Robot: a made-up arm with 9 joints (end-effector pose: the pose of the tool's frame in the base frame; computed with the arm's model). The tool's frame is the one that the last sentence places.
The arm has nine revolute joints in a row. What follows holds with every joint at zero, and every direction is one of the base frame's.
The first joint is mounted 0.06 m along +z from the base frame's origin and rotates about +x.
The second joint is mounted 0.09 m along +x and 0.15 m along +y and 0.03 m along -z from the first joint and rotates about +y.
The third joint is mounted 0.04 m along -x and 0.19 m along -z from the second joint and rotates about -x.
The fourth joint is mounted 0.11 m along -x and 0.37 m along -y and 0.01 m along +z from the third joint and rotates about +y.
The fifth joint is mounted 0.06 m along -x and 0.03 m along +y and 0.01 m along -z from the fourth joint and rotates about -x.
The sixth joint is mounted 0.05 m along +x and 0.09 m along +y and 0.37 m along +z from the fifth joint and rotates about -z.
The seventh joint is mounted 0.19 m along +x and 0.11 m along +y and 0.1 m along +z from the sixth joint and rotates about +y.
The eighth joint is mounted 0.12 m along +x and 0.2 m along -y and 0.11 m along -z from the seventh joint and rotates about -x.
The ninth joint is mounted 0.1 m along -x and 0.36 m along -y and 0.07 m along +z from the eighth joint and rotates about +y.
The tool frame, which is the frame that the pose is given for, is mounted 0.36 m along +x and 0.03 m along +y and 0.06 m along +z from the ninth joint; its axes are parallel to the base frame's.
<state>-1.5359 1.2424 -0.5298 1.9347 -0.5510 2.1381 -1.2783 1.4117 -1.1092</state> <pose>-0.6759 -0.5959 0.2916 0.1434 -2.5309 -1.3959</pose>
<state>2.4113 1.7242 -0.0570 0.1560 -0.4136 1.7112 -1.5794 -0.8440 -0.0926</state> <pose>0.6528 0.3289 -0.8117 1.4497 0.4037 0.3015</pose>
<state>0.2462 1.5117 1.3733 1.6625 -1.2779 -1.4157 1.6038 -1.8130 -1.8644</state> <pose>0.8289 -0.4189 0.2720 -1.6585 1.2543 -0.9994</pose>
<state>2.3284 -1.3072 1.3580 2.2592 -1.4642 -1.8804 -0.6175 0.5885 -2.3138</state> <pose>-0.6346 0.2612 0.0045 -1.3559 -0.6223 -2.4411</pose>
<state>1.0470 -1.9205 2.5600 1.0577 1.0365 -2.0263 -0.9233 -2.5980 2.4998</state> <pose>0.5586 0.3559 0.3324 1.3821 -1.0014 2.1493</pose>
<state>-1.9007 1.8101 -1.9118 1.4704 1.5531 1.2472 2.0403 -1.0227 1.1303</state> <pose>0.1454 0.5478 -0.0717 -1.8966 -0.1830 1.6062</pose>
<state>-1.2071 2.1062 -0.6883 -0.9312 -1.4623 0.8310 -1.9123 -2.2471 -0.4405</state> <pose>-0.9036 -0.1267 1.0014 -0.1937 -2.2534 0.4106</pose>
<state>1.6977 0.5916 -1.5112 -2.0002 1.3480 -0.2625 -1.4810 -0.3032 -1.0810</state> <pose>-0.4980 -0.3690 0.2592 -0.4554 -1.0116 -1.1967</pose>
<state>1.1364 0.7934 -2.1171 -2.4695 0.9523 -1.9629 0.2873 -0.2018 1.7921</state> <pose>-0.4481 0.1645 -0.1073 1.2948 2.4321 1.0498</pose>
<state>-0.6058 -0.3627 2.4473 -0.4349 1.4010 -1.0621 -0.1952 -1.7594 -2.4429</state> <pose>0.1458 0.4267 -0.2885 -2.0360 -0.7407 1.9978</pose>
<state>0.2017 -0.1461 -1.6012 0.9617 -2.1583 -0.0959 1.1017 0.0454 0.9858</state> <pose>-0.2272 0.5014 -0.3492 -1.1114 0.1485 -1.7391</pose>
